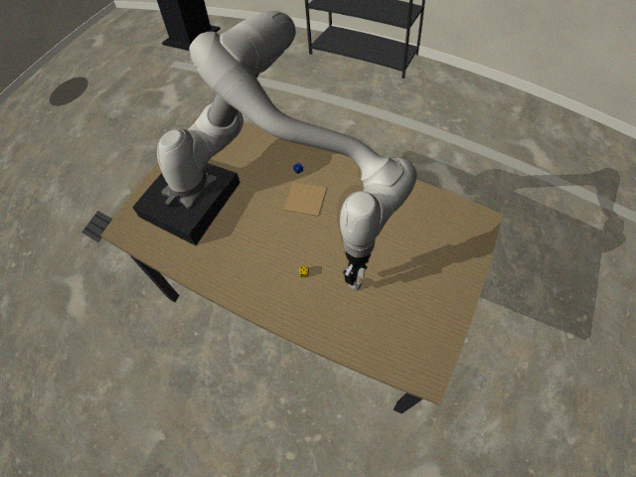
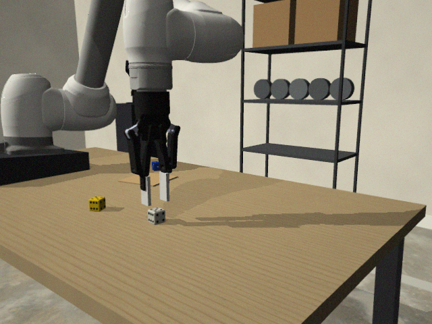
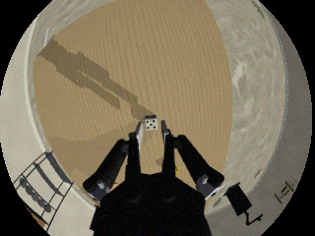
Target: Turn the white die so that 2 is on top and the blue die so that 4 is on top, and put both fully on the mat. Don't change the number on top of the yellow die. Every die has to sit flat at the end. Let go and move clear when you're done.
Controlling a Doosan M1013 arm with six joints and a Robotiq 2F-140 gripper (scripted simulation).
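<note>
The white die lies 6 cm below my hand. Also, from my hand: blue die 45 cm behind, 34 cm to the left, 6 cm below; then mat 35 cm behind, 23 cm to the left, 8 cm below; then yellow die 18 cm behind, 4 cm to the right, 6 cm below.
</note>
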